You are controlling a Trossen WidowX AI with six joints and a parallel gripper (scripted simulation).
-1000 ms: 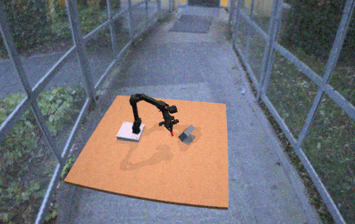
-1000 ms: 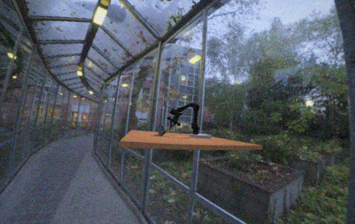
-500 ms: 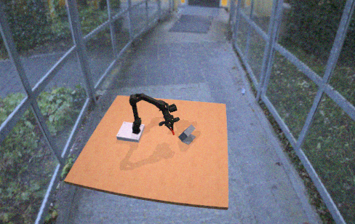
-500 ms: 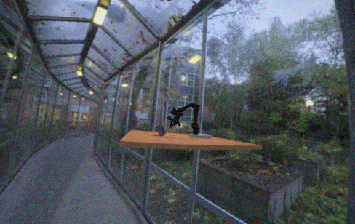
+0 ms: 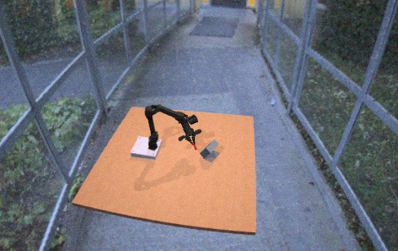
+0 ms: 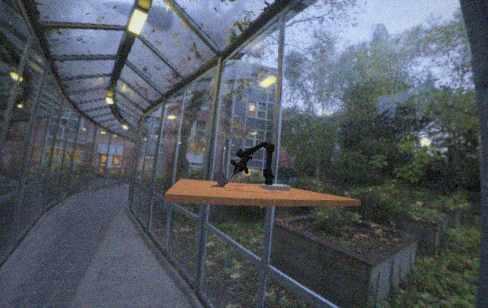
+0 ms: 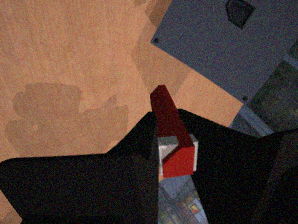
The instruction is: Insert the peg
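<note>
My gripper tip is now 110 mm short of the grey sloped panel, 60 mm to the right of it and 50 mm above it. The rest, counted from my gripper tip: red peg: 10 mm behind, 10 mm above.
</note>
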